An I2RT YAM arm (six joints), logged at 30 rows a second.
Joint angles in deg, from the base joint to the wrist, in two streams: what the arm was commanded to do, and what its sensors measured. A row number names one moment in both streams.
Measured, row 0:
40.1, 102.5, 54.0, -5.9, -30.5, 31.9
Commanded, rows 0 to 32:
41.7, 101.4, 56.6, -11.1, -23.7, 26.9
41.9, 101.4, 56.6, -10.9, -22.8, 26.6
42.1, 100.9, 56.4, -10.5, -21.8, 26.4
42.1, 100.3, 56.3, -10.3, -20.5, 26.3
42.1, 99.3, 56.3, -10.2, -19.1, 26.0
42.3, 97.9, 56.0, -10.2, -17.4, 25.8
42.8, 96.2, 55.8, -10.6, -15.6, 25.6
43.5, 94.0, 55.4, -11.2, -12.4, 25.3
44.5, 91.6, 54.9, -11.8, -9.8, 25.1
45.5, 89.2, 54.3, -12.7, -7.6, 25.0
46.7, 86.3, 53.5, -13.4, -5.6, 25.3
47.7, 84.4, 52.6, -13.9, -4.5, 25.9
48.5, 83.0, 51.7, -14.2, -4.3, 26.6
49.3, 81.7, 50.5, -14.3, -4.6, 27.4
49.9, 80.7, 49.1, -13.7, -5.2, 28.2
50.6, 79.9, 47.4, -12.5, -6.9, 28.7
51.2, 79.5, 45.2, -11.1, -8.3, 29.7
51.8, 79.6, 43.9, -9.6, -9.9, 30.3
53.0, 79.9, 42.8, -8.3, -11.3, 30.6
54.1, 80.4, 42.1, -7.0, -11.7, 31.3
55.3, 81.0, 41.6, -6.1, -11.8, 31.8
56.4, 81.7, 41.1, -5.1, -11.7, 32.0
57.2, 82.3, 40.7, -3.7, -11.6, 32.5
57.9, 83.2, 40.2, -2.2, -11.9, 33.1
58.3, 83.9, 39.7, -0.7, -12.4, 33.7
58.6, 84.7, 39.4, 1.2, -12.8, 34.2
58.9, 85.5, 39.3, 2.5, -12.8, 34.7
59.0, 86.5, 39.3, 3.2, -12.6, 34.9
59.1, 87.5, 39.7, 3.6, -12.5, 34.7
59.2, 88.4, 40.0, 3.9, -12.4, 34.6
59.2, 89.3, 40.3, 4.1, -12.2, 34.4
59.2, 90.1, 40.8, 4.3, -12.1, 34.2
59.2, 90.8, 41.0, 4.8, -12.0, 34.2
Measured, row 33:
58.8, 88.5, 38.9, -1.0, -12.1, 33.7
